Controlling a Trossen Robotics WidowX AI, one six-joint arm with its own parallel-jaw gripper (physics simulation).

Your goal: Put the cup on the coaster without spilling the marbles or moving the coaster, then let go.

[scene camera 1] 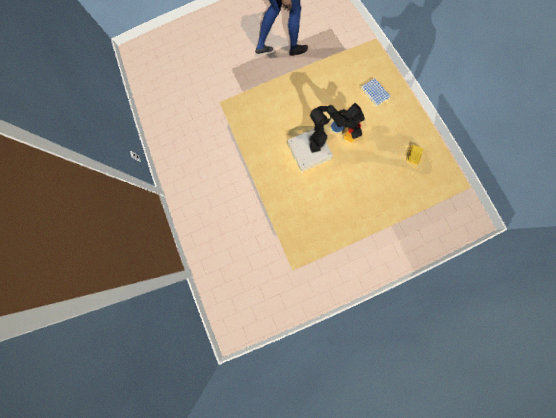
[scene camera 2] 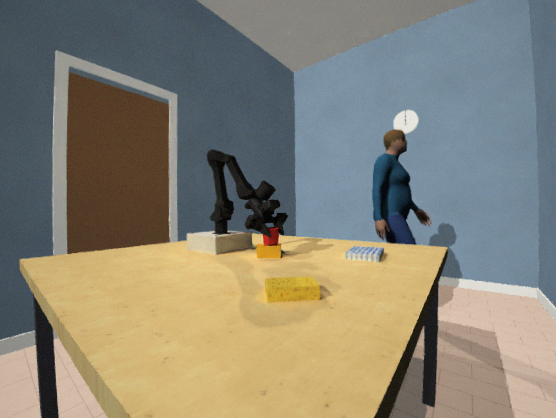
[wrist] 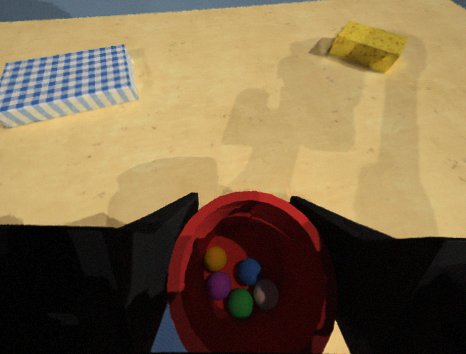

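Seen in the pictures: gripper, fingertip midpoint: (scene camera 1: 360,126) (scene camera 2: 277,235) (wrist: 244,200); arm's base at its link origin: (scene camera 1: 314,147) (scene camera 2: 221,233).
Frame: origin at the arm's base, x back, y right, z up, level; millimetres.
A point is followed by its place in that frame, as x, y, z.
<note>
A red cup (scene camera 1: 351,131) {-259, -47, 2} (scene camera 2: 270,237) {-304, -47, 2} (wrist: 250,330) {-253, -66, 4} is held between the fingers of my gripper (scene camera 1: 355,128) {-321, -67, 9} (scene camera 2: 274,231) {-321, -67, 9} (wrist: 244,200) {-321, -67, 9}, which is shut on it. In the wrist view several marbles (wrist: 240,303) {-262, -70, -5} lie inside the cup: orange, blue, purple, green and greyish white. In scene camera 2 the cup looks upright, its bottom level with the top of an orange block. The blue coaster (scene camera 1: 336,128) {-198, -129, -73} (scene camera 2: 283,253) {-244, -170, -75} (wrist: 169,336) {-228, -128, -73} lies on the table near the cup, on the arm's base side; it is partly hidden by the arm, the block and the cup.
The orange block (scene camera 1: 349,137) {-249, -26, -34} (scene camera 2: 268,251) {-302, -38, -51} stands beside the coaster, close to the cup. A blue-checked box (scene camera 1: 375,91) {-541, -326, -52} (scene camera 2: 364,254) {-586, -248, -54} (wrist: 67,82) {-528, -319, -52} and a yellow sponge (scene camera 1: 414,154) {-636, 189, -46} (scene camera 2: 292,289) {-677, 209, -52} (wrist: 369,46) {-620, 170, -48} lie farther out. The arm's pale base (scene camera 1: 303,159) {92, 60, 0} (scene camera 2: 202,243) {-8, 97, -36} is behind. A person (scene camera 2: 392,192) stands beyond the table.
</note>
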